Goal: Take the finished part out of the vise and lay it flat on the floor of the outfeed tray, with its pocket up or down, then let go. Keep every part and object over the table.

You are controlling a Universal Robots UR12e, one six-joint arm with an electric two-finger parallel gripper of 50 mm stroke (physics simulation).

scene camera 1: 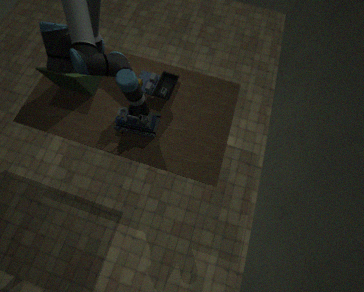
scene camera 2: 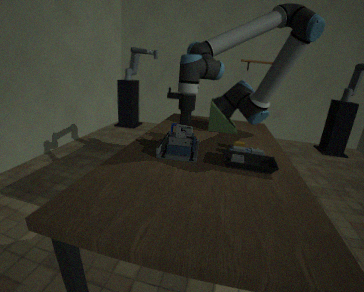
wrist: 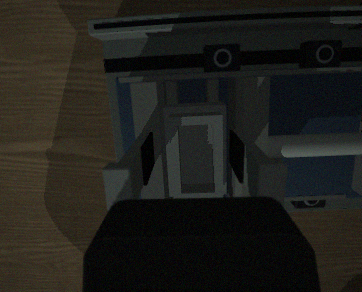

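Pixels of known places: gripper, between the fingertips: (scene camera 1: 145, 119) (scene camera 2: 179, 135) (wrist: 191, 147); arm's base, origin of its link: (scene camera 1: 64, 70) (scene camera 2: 220, 109).
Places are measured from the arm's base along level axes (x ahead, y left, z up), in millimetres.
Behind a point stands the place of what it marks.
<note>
The finished part (wrist: 197, 157) @(x 676, y -165, z -35 mm) is a grey rectangular block with its open pocket facing up. It sits between the jaws of the vise (scene camera 1: 137, 131) @(x 643, y -256, z -86 mm) (scene camera 2: 181, 150) @(x 734, y -143, z -92 mm) (wrist: 310, 120) @(x 587, y -187, z -76 mm), near the vise's left end in the wrist view. My gripper (wrist: 191, 147) @(x 680, y -171, z -41 mm) (scene camera 2: 182, 131) @(x 680, y -171, z -41 mm) (scene camera 1: 138, 119) @(x 680, y -171, z -41 mm) is open, pointing down, with one finger on each side of the part and a visible gap to each dark pad. The scene views are too dark to show the part clearly. The outfeed tray (scene camera 1: 171, 80) @(x 729, y 249, z -124 mm) (scene camera 2: 262, 164) @(x 685, y 236, z -124 mm) is black and low-walled, and a small light object lies at one end of it.
A bluish-grey fixture (scene camera 1: 149, 83) (scene camera 2: 252, 149) with a yellow piece (scene camera 1: 140, 81) @(x 506, y 144, z -97 mm) (scene camera 2: 240, 143) @(x 509, y 137, z -92 mm) stands right beside the tray. The vise's round light bar (wrist: 320, 149) @(x 589, y -171, z -50 mm) lies right of the fingers. A green wedge (scene camera 1: 75, 82) @(x 137, y -73, z 12 mm) (scene camera 2: 219, 119) @(x 169, y 1, z -44 mm) carries the arm's base on the table.
</note>
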